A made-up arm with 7 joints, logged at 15 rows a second.
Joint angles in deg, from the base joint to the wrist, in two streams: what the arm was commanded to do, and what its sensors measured. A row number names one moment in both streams.
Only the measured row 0 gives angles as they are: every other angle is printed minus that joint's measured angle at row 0.
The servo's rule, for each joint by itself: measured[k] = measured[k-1] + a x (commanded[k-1-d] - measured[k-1]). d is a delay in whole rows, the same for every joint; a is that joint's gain. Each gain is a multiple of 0.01, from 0.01 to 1. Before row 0 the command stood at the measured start. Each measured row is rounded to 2 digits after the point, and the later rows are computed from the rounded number. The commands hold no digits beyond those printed.
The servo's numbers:
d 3
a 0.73 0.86 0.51 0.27 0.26 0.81 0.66
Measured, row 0: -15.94 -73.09 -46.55 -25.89 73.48 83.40 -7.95
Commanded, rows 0 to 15: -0.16 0.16 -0.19 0.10 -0.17 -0.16 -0.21; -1.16 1.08 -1.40 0.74 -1.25 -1.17 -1.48; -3.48 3.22 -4.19 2.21 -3.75 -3.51 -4.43; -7.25 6.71 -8.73 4.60 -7.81 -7.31 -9.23; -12.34 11.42 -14.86 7.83 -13.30 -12.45 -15.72; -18.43 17.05 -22.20 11.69 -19.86 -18.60 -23.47; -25.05 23.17 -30.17 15.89 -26.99 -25.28 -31.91; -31.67 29.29 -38.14 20.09 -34.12 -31.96 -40.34; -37.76 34.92 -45.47 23.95 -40.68 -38.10 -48.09; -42.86 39.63 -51.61 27.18 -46.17 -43.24 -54.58; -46.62 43.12 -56.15 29.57 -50.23 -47.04 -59.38; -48.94 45.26 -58.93 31.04 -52.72 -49.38 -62.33; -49.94 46.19 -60.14 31.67 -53.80 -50.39 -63.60; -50.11 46.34 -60.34 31.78 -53.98 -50.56 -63.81; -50.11 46.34 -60.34 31.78 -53.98 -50.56 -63.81; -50.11 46.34 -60.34 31.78 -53.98 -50.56 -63.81
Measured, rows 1 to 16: 0.00 0.00 0.00 0.00 0.00 0.00 0.00; 0.00 0.00 0.00 0.00 0.00 0.00 0.00; 0.00 0.00 0.00 0.00 0.00 0.00 0.00; -0.12 0.14 -0.10 0.03 -0.04 -0.13 -0.14; -0.88 0.95 -0.76 0.22 -0.35 -0.97 -1.02; -2.78 2.90 -2.51 0.76 -1.23 -3.03 -3.27; -6.04 6.18 -5.68 1.80 -2.94 -6.50 -7.20; -10.64 10.69 -10.36 3.43 -5.63 -11.32 -12.82; -16.33 16.16 -16.40 5.66 -9.33 -17.22 -19.85; -22.70 22.19 -23.42 8.42 -13.92 -23.75 -27.81; -29.25 28.30 -30.93 11.57 -19.17 -30.40 -36.08; -35.46 33.99 -38.35 14.91 -24.76 -36.64 -44.01; -40.86 38.84 -45.11 18.22 -30.33 -41.99 -50.99; -45.06 42.52 -50.74 21.28 -35.50 -46.08 -56.53; -47.89 44.88 -54.92 23.92 -39.98 -48.75 -60.36; -49.39 46.01 -57.58 26.01 -43.57 -50.08 -62.50
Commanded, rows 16 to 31: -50.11 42.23 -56.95 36.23 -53.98 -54.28 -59.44; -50.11 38.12 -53.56 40.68 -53.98 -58.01 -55.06; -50.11 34.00 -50.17 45.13 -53.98 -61.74 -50.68; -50.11 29.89 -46.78 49.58 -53.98 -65.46 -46.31; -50.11 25.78 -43.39 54.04 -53.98 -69.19 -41.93; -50.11 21.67 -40.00 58.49 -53.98 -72.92 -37.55; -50.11 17.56 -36.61 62.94 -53.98 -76.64 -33.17; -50.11 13.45 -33.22 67.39 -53.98 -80.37 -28.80; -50.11 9.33 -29.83 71.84 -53.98 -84.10 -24.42; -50.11 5.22 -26.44 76.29 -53.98 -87.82 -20.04; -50.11 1.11 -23.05 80.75 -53.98 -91.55 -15.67; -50.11 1.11 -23.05 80.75 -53.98 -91.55 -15.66; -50.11 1.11 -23.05 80.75 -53.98 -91.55 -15.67; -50.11 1.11 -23.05 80.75 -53.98 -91.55 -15.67; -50.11 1.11 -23.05 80.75 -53.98 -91.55 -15.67; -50.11 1.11 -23.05 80.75 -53.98 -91.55 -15.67
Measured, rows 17 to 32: -49.92 46.29 -58.99 27.57 -46.28 -50.47 -63.36; -50.06 46.33 -59.68 28.71 -48.28 -50.54 -63.66; -50.10 46.34 -60.02 29.54 -49.76 -50.56 -63.76; -50.11 42.81 -58.45 31.35 -50.86 -53.57 -60.91; -50.11 38.78 -55.96 33.87 -51.67 -57.17 -57.05; -50.11 34.67 -53.01 36.91 -52.27 -60.87 -52.85; -50.11 30.56 -49.83 40.33 -52.71 -64.59 -48.53; -50.11 26.45 -46.55 44.03 -53.04 -68.32 -44.17; -50.11 22.34 -43.21 47.93 -53.28 -72.05 -39.80; -50.11 18.23 -39.84 51.98 -53.46 -75.77 -35.42; -50.11 14.12 -36.46 56.14 -53.60 -79.50 -31.05; -50.11 10.00 -33.08 60.38 -53.70 -83.23 -26.67; -50.11 5.89 -29.69 64.68 -53.77 -86.95 -22.29; -50.11 1.78 -26.30 69.02 -53.82 -90.68 -17.92; -50.11 1.20 -24.64 72.19 -53.86 -91.38 -16.43; -50.11 1.12 -23.83 74.50 -53.89 -91.52 -15.93
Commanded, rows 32 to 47: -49.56 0.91 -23.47 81.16 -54.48 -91.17 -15.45; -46.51 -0.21 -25.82 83.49 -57.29 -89.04 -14.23; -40.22 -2.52 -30.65 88.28 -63.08 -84.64 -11.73; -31.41 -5.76 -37.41 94.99 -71.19 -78.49 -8.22; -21.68 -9.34 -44.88 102.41 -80.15 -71.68 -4.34; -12.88 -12.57 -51.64 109.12 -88.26 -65.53 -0.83; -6.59 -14.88 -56.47 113.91 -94.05 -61.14 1.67; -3.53 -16.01 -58.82 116.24 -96.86 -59.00 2.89; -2.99 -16.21 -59.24 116.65 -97.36 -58.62 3.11; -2.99 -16.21 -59.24 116.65 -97.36 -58.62 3.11; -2.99 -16.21 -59.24 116.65 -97.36 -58.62 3.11; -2.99 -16.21 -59.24 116.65 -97.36 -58.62 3.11; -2.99 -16.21 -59.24 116.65 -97.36 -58.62 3.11; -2.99 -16.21 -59.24 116.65 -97.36 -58.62 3.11; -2.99 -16.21 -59.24 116.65 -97.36 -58.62 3.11; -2.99 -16.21 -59.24 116.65 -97.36 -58.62 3.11
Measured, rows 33 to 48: -50.11 1.11 -23.43 76.19 -53.91 -91.54 -15.76; -50.11 1.11 -23.24 77.42 -53.93 -91.55 -15.70; -50.11 1.11 -23.14 78.32 -53.94 -91.55 -15.68; -49.71 0.94 -23.31 79.09 -54.08 -91.24 -15.53; -47.37 -0.05 -24.59 80.28 -54.91 -89.46 -14.67; -42.15 -2.17 -27.68 82.44 -57.03 -85.56 -12.73; -34.31 -5.26 -32.64 85.83 -60.71 -79.83 -9.75; -25.09 -8.77 -38.88 90.31 -65.76 -73.23 -6.18; -16.18 -12.04 -45.39 95.39 -71.61 -66.99 -2.65; -9.18 -14.48 -51.04 100.39 -77.44 -62.25 0.20; -5.06 -15.80 -55.01 104.67 -82.49 -59.62 1.98; -3.55 -16.15 -57.17 107.90 -86.36 -58.81 2.73; -3.14 -16.20 -58.23 110.26 -89.22 -58.66 2.98; -3.03 -16.21 -58.75 111.99 -91.34 -58.63 3.07; -3.00 -16.21 -59.00 113.25 -92.91 -58.62 3.10; -2.99 -16.21 -59.12 114.17 -94.07 -58.62 3.11
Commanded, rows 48 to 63: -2.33 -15.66 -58.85 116.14 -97.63 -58.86 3.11; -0.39 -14.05 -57.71 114.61 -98.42 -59.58 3.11; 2.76 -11.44 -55.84 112.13 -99.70 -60.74 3.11; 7.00 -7.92 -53.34 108.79 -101.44 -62.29 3.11; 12.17 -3.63 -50.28 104.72 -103.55 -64.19 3.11; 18.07 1.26 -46.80 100.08 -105.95 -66.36 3.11; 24.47 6.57 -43.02 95.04 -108.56 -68.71 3.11; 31.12 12.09 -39.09 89.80 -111.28 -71.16 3.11; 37.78 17.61 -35.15 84.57 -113.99 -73.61 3.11; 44.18 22.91 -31.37 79.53 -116.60 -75.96 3.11; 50.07 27.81 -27.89 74.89 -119.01 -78.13 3.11; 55.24 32.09 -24.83 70.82 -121.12 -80.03 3.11; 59.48 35.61 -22.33 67.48 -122.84 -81.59 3.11; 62.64 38.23 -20.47 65.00 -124.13 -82.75 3.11; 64.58 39.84 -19.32 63.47 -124.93 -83.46 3.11; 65.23 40.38 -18.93 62.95 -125.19 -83.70 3.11
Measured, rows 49 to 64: -2.99 -16.21 -59.18 114.84 -94.93 -58.62 3.11; -2.99 -16.21 -59.21 115.33 -95.56 -58.62 3.11; -2.99 -16.21 -59.23 115.69 -96.03 -58.62 3.11; -2.51 -15.74 -59.04 115.81 -96.45 -58.81 3.11; -0.96 -14.29 -58.36 115.49 -96.96 -59.43 3.11; 1.76 -11.84 -57.07 114.58 -97.67 -60.49 3.11; 5.59 -8.47 -55.17 113.02 -98.65 -61.95 3.11; 10.39 -4.31 -52.68 110.78 -99.92 -63.76 3.11; 16.00 0.48 -49.68 107.89 -101.49 -65.87 3.11; 22.18 5.72 -46.28 104.42 -103.33 -68.17 3.11; 28.71 11.20 -42.61 100.47 -105.40 -70.59 3.11; 35.33 16.71 -38.81 96.18 -107.63 -73.04 3.11; 41.79 22.04 -35.02 91.68 -109.96 -75.41 3.11; 47.83 27.00 -31.38 87.15 -112.31 -77.61 3.11; 53.24 31.38 -28.04 82.74 -114.60 -79.57 3.11; 57.80 35.02 -25.13 78.62 -116.74 -81.21 3.11
